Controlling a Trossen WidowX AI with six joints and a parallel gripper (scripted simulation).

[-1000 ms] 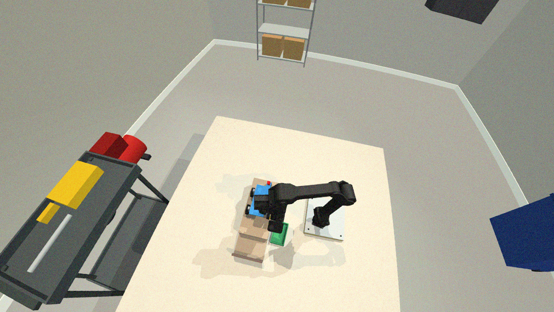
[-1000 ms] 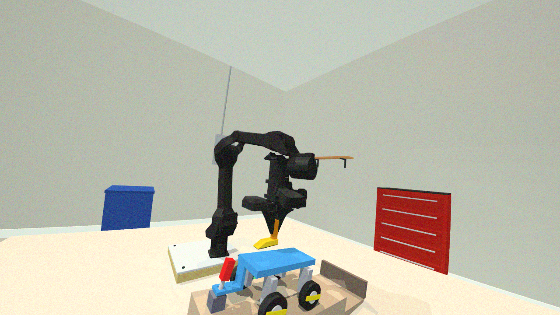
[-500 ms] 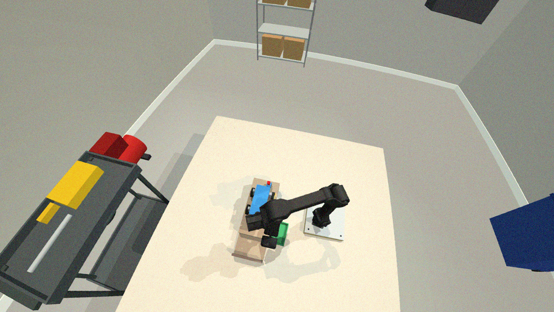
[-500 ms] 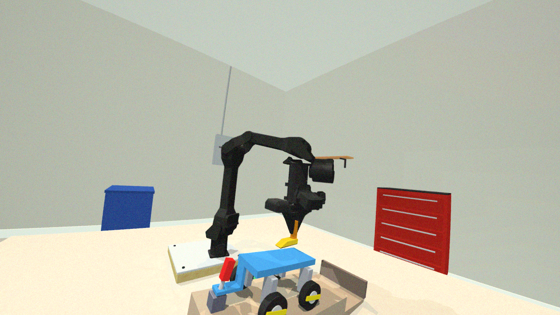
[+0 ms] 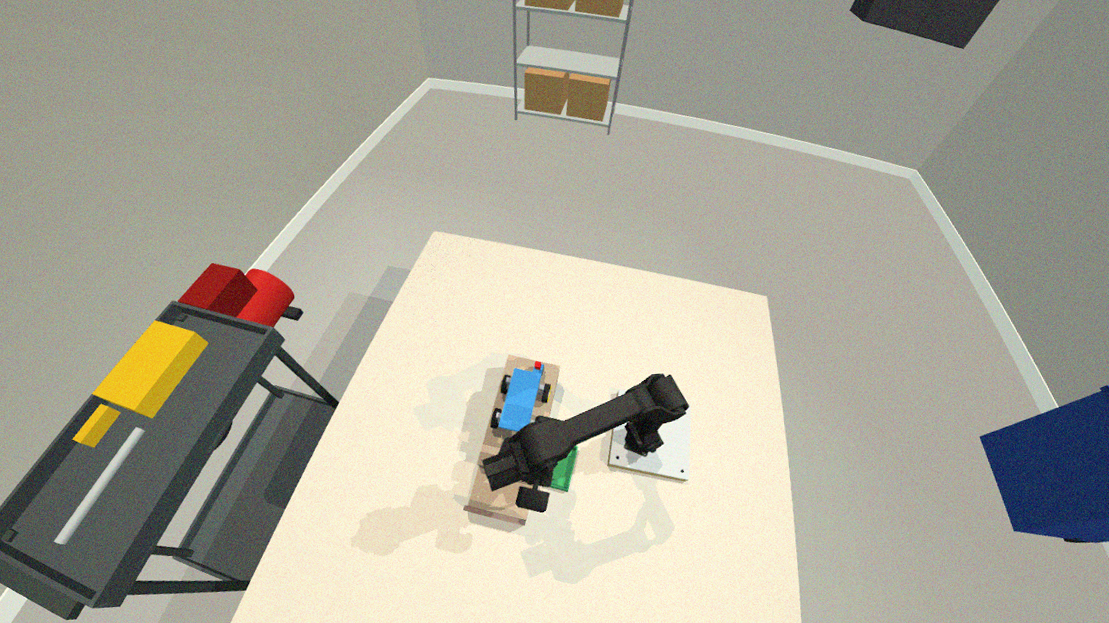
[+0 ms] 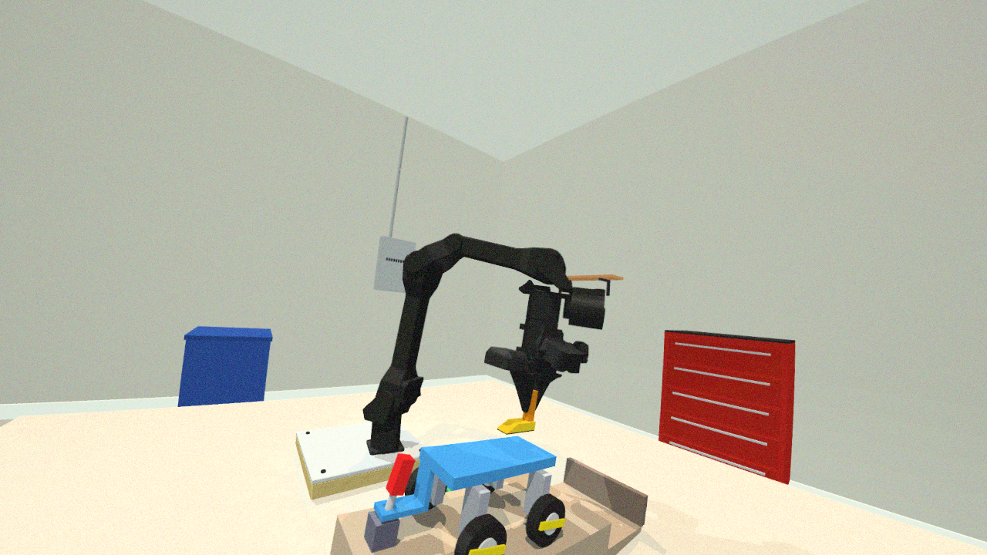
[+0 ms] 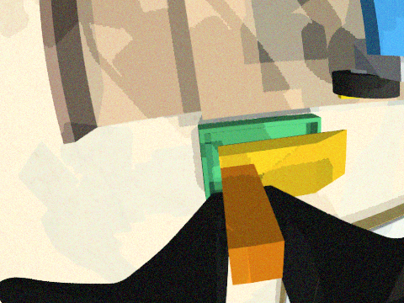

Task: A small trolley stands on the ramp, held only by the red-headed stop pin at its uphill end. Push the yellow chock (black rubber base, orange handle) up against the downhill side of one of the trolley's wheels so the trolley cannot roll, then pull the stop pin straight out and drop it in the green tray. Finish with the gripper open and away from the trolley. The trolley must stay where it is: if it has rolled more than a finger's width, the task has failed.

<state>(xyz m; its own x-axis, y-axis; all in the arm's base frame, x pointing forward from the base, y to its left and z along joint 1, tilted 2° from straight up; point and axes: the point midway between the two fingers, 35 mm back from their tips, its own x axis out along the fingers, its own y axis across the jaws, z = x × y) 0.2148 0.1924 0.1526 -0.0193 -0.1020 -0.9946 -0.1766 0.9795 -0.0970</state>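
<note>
Right now my gripper tip is 11 cm short of the red-headed stop pin, 24 cm to the left of it and 3 cm above it. Round my gripper tip: green tray: 4 cm behind, 6 cm to the right, 16 cm below; blue-topped trolley: 11 cm ahead, 14 cm to the right, 4 cm below; yellow chock: 1 cm ahead, 2 cm to the right, 1 cm below.
</note>
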